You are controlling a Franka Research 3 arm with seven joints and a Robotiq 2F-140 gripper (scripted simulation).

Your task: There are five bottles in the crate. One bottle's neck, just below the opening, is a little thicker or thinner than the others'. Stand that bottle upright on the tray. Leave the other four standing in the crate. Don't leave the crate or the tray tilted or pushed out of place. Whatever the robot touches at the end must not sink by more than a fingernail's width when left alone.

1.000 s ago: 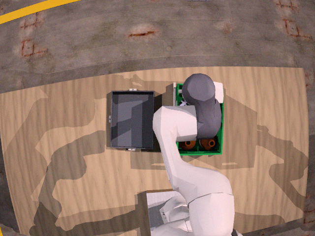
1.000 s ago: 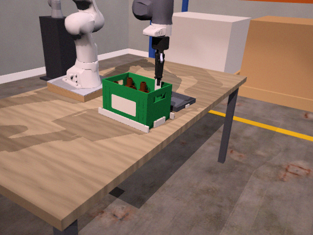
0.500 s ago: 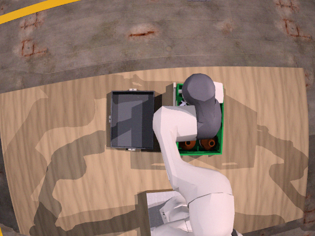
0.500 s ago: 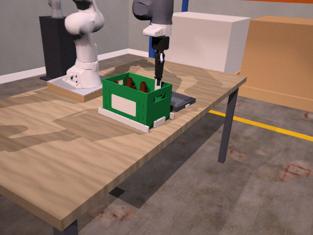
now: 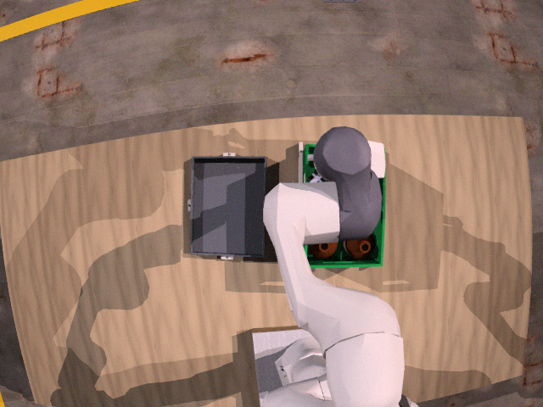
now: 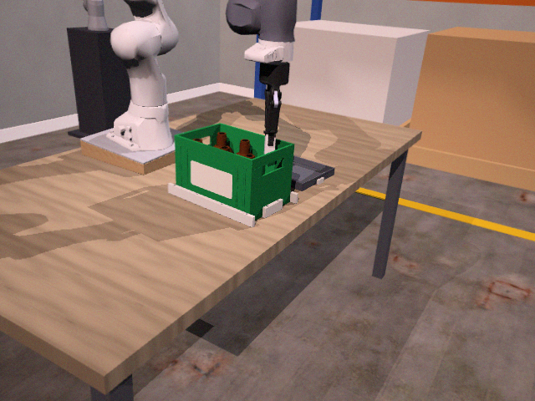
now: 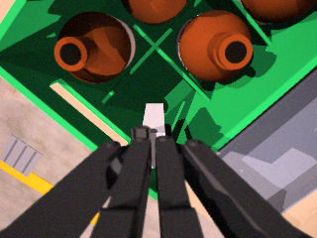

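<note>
Right now my hand is 10 mm past the brown bottle, 90 mm to the left of it and 80 mm above it. Round my hand: dark grey tray: 60 mm behind, 250 mm to the left, 160 mm below; green crate: 90 mm behind, 30 mm to the right, 90 mm below.
</note>
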